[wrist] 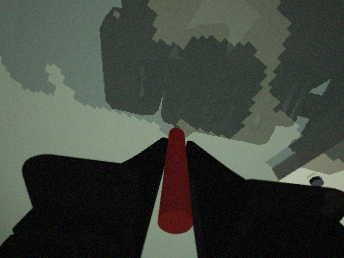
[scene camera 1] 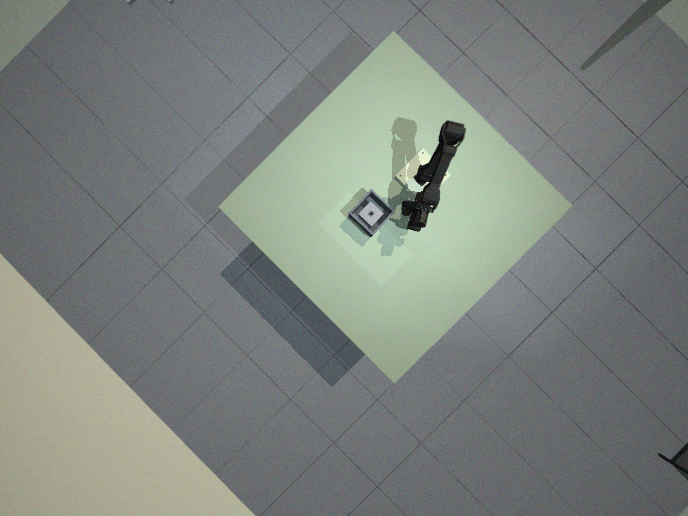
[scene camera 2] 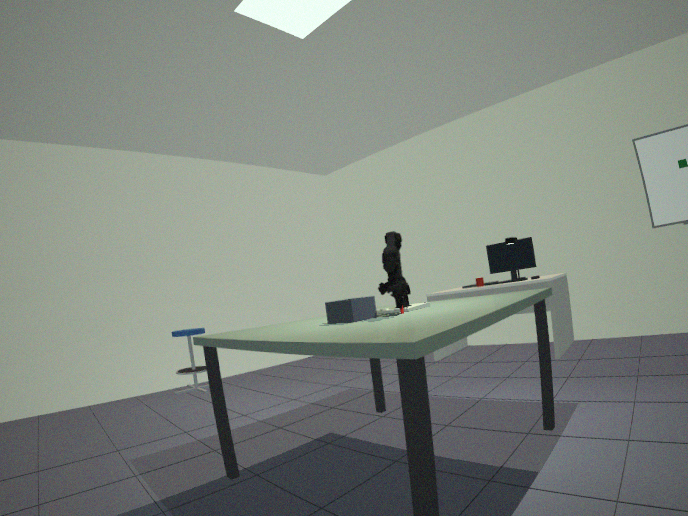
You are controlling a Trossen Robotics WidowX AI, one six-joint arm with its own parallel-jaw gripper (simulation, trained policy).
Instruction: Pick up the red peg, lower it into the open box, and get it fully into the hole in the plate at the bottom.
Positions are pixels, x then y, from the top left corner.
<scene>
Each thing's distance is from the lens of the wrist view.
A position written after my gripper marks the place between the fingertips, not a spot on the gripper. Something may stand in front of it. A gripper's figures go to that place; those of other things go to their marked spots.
my gripper (wrist: pixel 176 145): 0.11 m
red peg (wrist: pixel 175 216): 0.07 m
</scene>
